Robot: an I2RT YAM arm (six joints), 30 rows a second.
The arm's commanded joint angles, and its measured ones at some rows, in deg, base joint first. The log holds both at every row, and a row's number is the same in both.
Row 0, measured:
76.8 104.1 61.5 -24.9 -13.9 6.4
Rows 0 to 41, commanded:
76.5 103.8 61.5 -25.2 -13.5 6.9
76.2 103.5 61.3 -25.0 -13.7 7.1
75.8 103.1 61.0 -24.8 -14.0 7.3
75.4 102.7 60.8 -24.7 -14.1 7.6
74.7 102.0 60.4 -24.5 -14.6 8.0
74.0 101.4 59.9 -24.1 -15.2 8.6
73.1 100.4 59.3 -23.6 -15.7 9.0
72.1 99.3 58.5 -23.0 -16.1 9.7
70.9 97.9 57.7 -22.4 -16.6 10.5
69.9 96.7 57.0 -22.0 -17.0 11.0
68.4 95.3 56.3 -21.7 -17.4 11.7
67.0 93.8 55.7 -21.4 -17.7 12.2
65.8 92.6 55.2 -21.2 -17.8 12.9
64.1 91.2 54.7 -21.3 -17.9 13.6
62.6 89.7 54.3 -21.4 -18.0 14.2
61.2 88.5 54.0 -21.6 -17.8 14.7
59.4 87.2 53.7 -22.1 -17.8 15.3
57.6 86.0 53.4 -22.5 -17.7 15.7
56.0 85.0 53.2 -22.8 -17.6 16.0
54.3 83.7 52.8 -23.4 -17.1 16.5
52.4 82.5 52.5 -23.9 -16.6 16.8
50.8 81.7 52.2 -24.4 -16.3 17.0
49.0 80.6 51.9 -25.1 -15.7 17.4
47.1 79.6 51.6 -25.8 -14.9 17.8
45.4 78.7 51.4 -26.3 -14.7 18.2
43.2 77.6 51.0 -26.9 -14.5 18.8
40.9 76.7 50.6 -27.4 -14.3 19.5
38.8 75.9 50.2 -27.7 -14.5 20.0
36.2 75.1 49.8 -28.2 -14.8 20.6
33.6 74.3 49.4 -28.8 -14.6 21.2
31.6 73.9 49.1 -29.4 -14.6 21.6
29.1 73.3 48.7 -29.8 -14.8 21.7
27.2 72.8 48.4 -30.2 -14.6 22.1
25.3 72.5 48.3 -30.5 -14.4 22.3
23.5 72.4 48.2 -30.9 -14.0 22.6
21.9 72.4 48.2 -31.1 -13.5 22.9
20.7 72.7 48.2 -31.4 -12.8 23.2
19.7 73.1 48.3 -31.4 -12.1 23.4
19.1 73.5 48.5 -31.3 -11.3 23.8
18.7 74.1 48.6 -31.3 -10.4 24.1
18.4 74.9 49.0 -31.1 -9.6 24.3
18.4 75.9 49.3 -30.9 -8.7 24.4
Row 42, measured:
18.9 74.4 48.5 -30.5 -11.9 22.7
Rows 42 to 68, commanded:
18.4 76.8 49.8 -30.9 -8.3 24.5
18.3 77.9 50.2 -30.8 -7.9 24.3
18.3 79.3 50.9 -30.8 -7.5 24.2
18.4 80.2 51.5 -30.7 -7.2 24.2
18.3 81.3 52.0 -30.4 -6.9 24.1
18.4 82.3 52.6 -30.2 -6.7 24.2
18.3 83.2 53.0 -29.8 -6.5 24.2
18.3 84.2 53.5 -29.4 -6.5 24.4
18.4 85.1 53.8 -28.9 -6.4 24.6
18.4 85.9 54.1 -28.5 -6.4 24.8
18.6 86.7 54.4 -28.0 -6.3 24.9
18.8 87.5 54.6 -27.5 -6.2 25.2
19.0 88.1 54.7 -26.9 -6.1 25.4
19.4 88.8 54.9 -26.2 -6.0 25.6
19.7 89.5 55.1 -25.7 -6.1 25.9
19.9 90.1 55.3 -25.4 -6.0 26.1
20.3 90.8 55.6 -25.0 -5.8 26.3
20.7 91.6 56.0 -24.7 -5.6 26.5
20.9 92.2 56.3 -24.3 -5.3 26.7
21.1 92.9 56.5 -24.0 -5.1 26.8
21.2 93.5 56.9 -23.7 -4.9 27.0
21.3 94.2 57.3 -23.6 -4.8 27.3
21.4 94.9 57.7 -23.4 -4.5 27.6
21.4 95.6 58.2 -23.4 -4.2 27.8
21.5 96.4 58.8 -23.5 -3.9 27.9
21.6 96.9 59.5 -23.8 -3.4 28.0
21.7 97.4 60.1 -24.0 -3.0 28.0
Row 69, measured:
21.4 96.5 58.8 -24.5 -4.9 27.0
